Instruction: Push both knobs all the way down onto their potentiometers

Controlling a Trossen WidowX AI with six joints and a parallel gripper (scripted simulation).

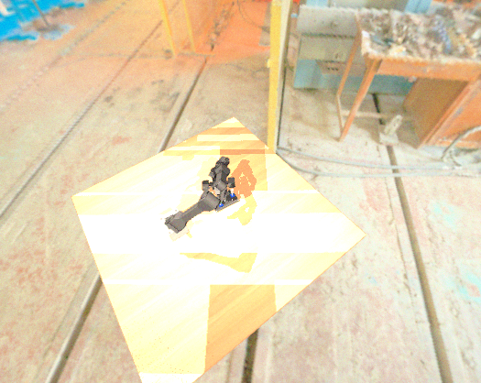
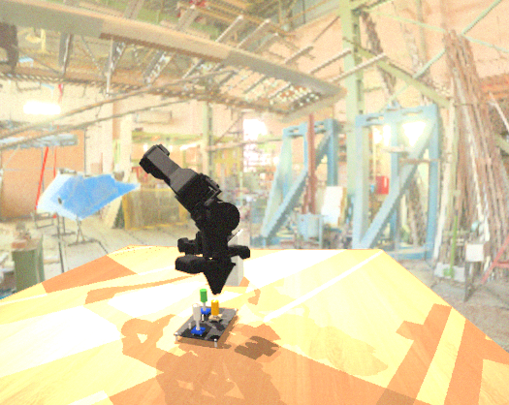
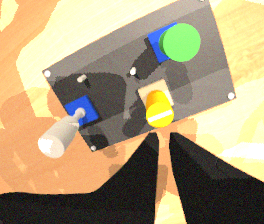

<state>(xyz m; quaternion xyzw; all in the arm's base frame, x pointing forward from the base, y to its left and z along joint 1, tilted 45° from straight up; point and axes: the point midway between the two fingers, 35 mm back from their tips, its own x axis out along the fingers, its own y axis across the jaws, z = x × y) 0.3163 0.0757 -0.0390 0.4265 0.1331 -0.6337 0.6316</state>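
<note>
My gripper tip is now 1 cm to the left of the orange knob and 3 cm above it.
</note>
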